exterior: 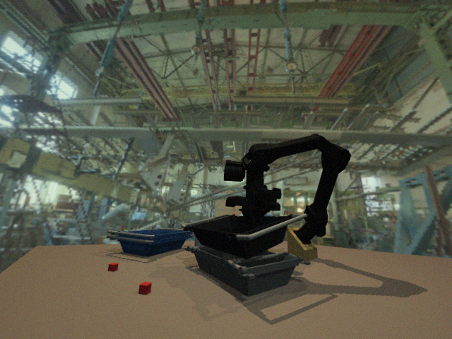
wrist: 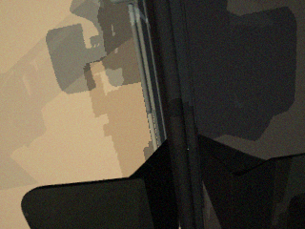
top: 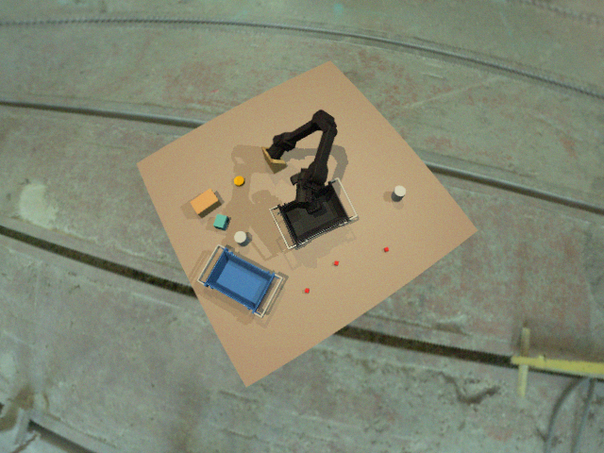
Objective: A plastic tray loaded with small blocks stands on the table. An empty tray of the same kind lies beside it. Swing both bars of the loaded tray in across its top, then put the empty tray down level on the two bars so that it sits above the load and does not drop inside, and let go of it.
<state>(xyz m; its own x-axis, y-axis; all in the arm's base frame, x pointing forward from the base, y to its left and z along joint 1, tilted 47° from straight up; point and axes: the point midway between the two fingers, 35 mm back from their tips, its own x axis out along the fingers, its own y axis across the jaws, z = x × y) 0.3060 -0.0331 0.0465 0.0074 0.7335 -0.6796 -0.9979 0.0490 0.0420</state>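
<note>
My gripper tip is now 80 mm short of the black tray, 10 mm to the left of it and 20 mm below it. The rest, counted from my gripper tip: teal cube 140 mm behind, 390 mm to the right, 80 mm below; orange box 270 mm behind, 410 mm to the right, 80 mm below; yellow disc 300 mm behind, 220 mm to the right, 100 mm below.
</note>
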